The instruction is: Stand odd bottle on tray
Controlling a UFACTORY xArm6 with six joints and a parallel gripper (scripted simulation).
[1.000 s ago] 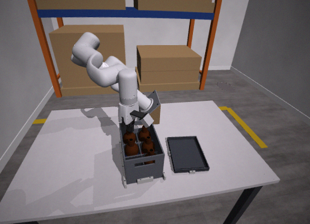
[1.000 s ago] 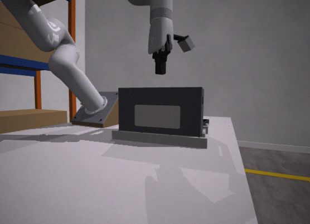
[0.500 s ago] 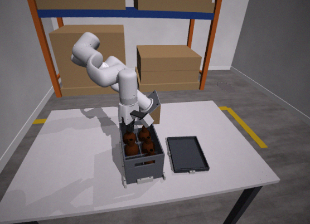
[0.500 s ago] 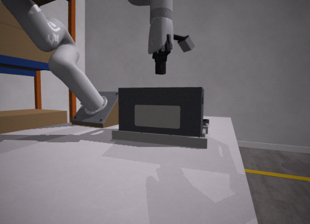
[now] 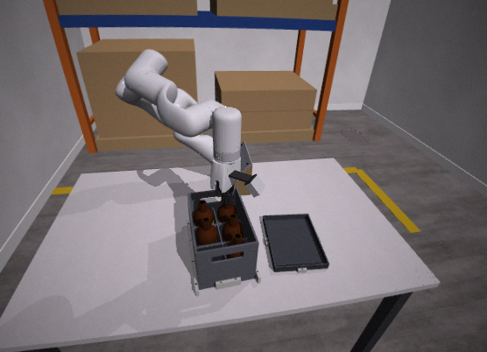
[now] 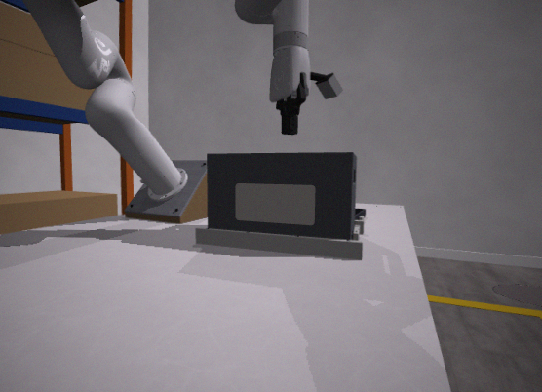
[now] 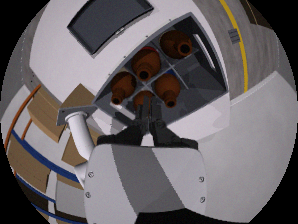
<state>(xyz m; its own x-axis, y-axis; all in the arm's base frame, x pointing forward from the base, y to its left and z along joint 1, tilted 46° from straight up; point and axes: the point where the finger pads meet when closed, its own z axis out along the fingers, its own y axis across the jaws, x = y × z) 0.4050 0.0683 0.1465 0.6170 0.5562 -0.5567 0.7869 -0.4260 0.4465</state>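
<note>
Now: hand 16 cm above the dark grey crate, 2 cm to the left of it and 1 cm short of it. The rest, counted from my hand: glass bottle (15 cm below, 9 cm behind, 1 cm to the left); then dark tray (25 cm to the left, 23 cm below, 1 cm behind).
</note>
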